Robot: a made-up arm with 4 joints. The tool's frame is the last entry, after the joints.
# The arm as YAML. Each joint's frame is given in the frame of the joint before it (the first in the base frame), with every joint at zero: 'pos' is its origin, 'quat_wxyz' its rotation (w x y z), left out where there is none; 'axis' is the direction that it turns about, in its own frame. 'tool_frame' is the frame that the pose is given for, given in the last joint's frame.
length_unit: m
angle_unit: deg
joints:
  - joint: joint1
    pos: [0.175, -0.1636, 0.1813]
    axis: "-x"
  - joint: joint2
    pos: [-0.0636, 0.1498, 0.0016]
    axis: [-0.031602, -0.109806, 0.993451]
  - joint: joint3
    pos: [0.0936, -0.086, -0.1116]
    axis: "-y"
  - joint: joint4
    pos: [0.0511, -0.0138, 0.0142]
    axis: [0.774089, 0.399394, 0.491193]
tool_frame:
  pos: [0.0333, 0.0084, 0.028]
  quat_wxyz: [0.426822, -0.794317, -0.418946, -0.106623]
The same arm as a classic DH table. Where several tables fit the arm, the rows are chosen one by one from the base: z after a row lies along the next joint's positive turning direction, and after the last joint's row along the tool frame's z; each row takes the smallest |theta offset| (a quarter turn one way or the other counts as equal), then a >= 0, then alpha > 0; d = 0 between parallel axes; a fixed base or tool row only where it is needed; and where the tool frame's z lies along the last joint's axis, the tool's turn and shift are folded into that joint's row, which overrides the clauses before.
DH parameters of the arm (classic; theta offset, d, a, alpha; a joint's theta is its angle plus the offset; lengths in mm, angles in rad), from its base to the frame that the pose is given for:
base (fixed): -1.5708 181.3 163.6 1.5708
joint1: -0.1101 -110.9 -149.1 -1.5392
joint2: -1.5673 -130.1 -90 -1.4608
joint3: -1.0372 134.6 -15.4 1.9817
joint4: -0.4343 96.7 1.3 1.7115
tool (fixed): 1.3851 -11.2 0 0

